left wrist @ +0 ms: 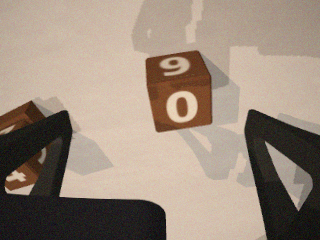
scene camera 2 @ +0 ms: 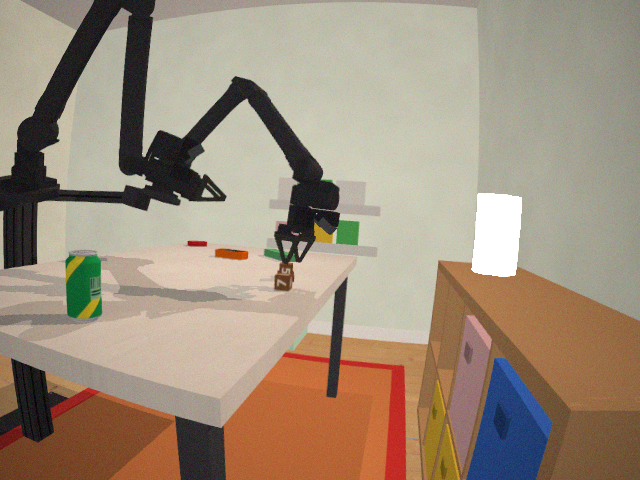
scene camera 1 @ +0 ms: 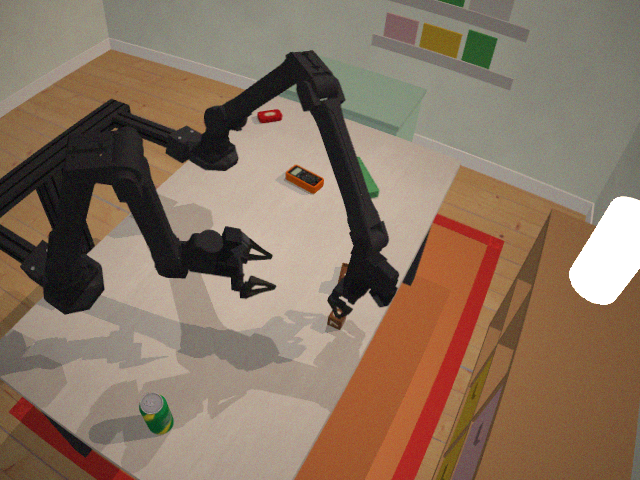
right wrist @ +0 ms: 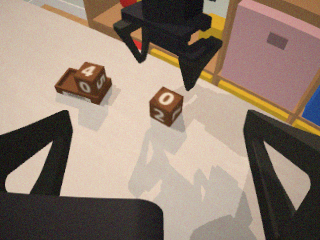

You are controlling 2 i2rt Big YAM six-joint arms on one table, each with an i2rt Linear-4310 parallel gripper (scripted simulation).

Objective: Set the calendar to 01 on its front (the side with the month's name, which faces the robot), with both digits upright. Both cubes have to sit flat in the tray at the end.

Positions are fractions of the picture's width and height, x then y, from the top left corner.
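Note:
My left gripper is visible to me at (scene camera 2: 0.46,0.55), (scene camera 1: 0.54,0.64), (left wrist: 0.50,0.50) and (right wrist: 0.51,0.31). I see my right gripper too, at (scene camera 1: 0.43,0.57), (scene camera 2: 0.35,0.41) and (right wrist: 0.49,0.50). There is also a brown tray (right wrist: 0.21,0.36).

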